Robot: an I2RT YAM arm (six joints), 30 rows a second.
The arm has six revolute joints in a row. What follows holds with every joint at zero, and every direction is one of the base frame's. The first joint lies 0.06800 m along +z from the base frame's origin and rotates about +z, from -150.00 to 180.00 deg. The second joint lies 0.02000 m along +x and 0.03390 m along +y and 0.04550 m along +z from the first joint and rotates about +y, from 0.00 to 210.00 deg. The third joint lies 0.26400 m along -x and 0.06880 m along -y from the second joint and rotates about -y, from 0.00 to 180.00 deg. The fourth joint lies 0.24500 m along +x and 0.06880 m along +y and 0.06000 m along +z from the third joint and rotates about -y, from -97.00 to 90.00 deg. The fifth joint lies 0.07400 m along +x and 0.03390 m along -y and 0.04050 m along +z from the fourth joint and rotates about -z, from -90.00 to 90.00 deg. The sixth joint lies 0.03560 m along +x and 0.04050 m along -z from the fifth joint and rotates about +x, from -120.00 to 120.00 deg. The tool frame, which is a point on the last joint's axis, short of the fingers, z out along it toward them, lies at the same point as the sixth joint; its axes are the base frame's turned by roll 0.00, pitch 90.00 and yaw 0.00 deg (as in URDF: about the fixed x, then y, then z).
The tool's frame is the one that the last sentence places.
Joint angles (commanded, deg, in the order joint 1, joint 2, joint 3, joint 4, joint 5, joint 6), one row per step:
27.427 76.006 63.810 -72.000 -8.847 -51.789
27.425 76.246 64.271 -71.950 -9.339 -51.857
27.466 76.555 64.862 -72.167 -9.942 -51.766
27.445 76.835 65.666 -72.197 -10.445 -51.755
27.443 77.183 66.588 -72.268 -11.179 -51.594
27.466 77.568 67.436 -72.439 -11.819 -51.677
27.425 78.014 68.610 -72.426 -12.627 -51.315
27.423 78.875 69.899 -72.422 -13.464 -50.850
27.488 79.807 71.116 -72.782 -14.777 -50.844
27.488 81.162 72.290 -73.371 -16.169 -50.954
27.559 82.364 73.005 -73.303 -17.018 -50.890
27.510 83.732 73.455 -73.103 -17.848 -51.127
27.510 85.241 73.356 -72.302 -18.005 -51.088
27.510 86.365 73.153 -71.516 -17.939 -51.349
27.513 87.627 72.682 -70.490 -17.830 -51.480
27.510 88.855 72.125 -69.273 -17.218 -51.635
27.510 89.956 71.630 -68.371 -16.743 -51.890
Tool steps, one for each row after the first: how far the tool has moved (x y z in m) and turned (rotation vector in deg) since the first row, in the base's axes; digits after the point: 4 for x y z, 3 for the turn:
0.0012 0.0010 0.0013 0.558 -0.028 0.116
0.0023 0.0021 0.0030 1.122 0.208 0.130
0.0040 0.0033 0.0058 1.793 0.002 0.158
0.0059 0.0048 0.0088 2.674 -0.075 0.088
0.0076 0.0062 0.0114 3.371 -0.057 0.272
0.0103 0.0079 0.0153 4.429 -0.267 -0.005
0.0141 0.0105 0.0182 5.373 -0.158 -0.339
0.0171 0.0132 0.0205 6.489 0.524 -0.118
0.0209 0.0162 0.0207 7.353 1.827 0.115
0.0248 0.0191 0.0194 7.904 2.614 0.196
0.0293 0.0217 0.0161 8.306 3.573 0.416
0.0343 0.0245 0.0096 8.074 4.371 0.331
0.0382 0.0264 0.0040 7.774 4.755 0.534
0.0421 0.0284 -0.0034 7.359 5.300 0.598
0.0461 0.0301 -0.0113 6.564 5.484 0.648
0.0492 0.0314 -0.0184 5.836 5.823 0.808

